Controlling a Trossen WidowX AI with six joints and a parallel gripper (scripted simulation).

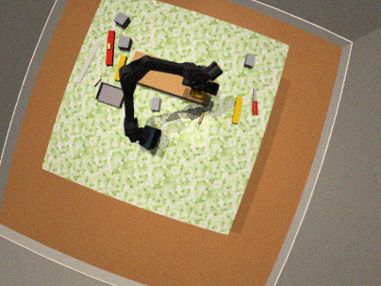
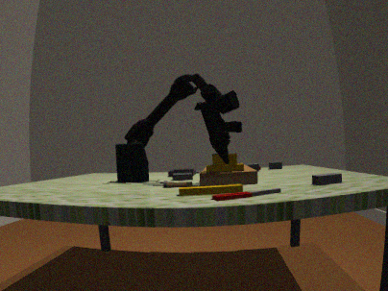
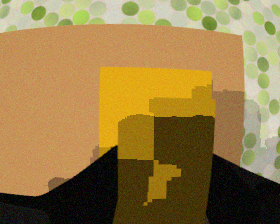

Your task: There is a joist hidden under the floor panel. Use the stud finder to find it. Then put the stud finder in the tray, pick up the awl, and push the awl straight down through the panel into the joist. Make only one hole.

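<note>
Now: gripper tip 40 mm past the indicator light and 30 mm below it. Round my gripper tip: yellow stud finder (20 mm behind, 20 mm above); grey tray (510 mm to the left, 200 mm behind, 50 mm below); awl (190 mm behind, 60 mm to the right, 60 mm below).
</note>
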